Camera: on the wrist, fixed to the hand. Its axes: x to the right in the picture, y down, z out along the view.
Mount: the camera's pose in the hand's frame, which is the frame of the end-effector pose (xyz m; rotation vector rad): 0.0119 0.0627 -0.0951 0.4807 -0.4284 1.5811
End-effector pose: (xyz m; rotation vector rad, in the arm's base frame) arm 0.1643 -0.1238 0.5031 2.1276 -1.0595 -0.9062
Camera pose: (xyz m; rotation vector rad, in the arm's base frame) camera 0.2164 -0.1467 0.6025 0.6918 -2.6682 -0.2391
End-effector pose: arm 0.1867 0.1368 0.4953 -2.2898 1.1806 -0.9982
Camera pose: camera 0.0870 0.0901 0.5268 -0.6182 1.6833 -0.0849
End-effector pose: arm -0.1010 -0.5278 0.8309 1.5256 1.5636 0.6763
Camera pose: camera -0.1468 -0.4927 0.9299 2.9193 -0.1082 0.6586
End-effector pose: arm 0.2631 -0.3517 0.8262 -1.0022 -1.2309 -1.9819
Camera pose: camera 0.2790 -0.4645 0.8381 -1.4411 -0.5674 -0.2517
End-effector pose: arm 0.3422 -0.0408 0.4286 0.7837 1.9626 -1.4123
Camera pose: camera 0.3696 0.0682 0.4064 1.5290 0.2524 -0.8090
